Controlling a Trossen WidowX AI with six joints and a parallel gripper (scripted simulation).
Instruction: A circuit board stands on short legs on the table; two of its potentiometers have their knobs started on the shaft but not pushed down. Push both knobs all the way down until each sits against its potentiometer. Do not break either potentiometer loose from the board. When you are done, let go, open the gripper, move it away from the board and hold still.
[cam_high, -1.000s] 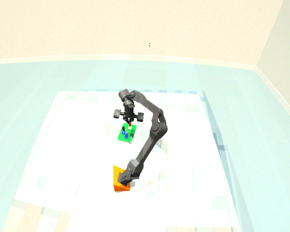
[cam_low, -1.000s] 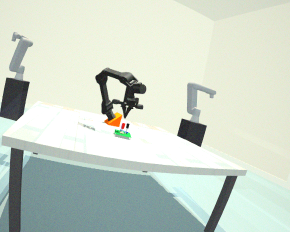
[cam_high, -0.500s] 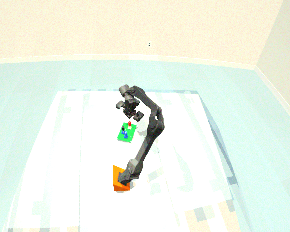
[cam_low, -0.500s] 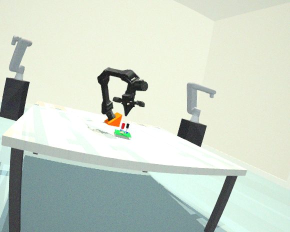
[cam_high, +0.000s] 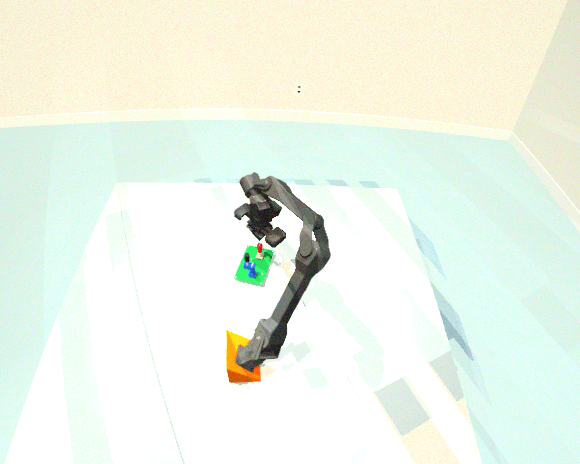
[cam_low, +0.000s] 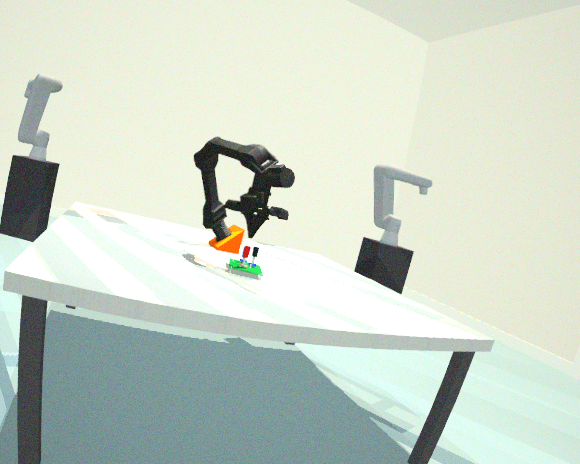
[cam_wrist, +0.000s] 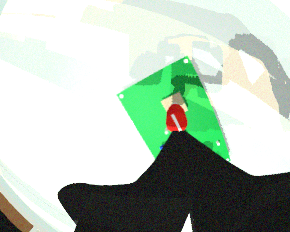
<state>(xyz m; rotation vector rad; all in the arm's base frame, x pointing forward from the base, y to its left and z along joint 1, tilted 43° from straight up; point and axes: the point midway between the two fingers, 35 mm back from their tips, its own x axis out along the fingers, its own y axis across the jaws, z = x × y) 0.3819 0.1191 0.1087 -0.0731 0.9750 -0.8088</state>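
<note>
The red knob lies 40 mm below my gripper tip. Round my gripper tip: blue knob: 80 mm behind, 10 mm to the left, 50 mm below.
</note>
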